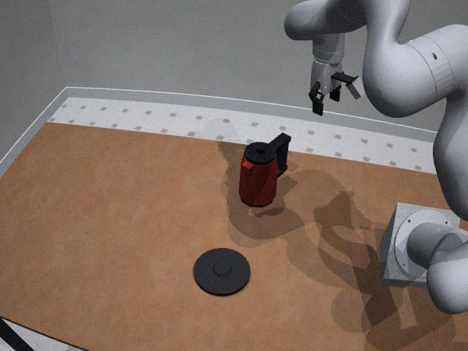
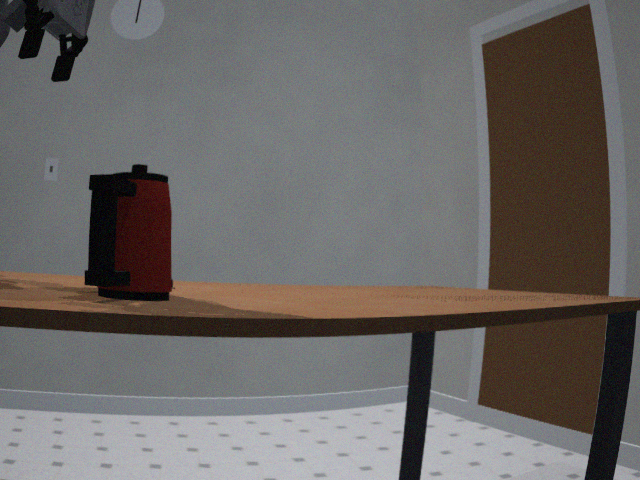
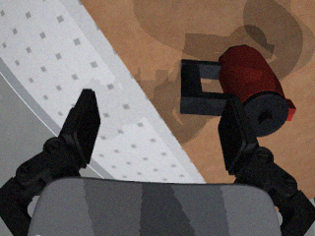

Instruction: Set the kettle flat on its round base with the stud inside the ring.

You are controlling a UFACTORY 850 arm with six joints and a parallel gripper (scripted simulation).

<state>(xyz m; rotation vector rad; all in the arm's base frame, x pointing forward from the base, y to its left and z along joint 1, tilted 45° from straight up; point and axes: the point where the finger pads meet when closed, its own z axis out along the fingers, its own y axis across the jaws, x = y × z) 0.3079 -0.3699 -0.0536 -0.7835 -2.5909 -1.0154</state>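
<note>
Right now my hand is 220 mm above the red kettle, 160 mm short of it and 50 mm to the right of it. Round my hand: black round base: 380 mm to the left, 300 mm below, 230 mm ahead.
</note>
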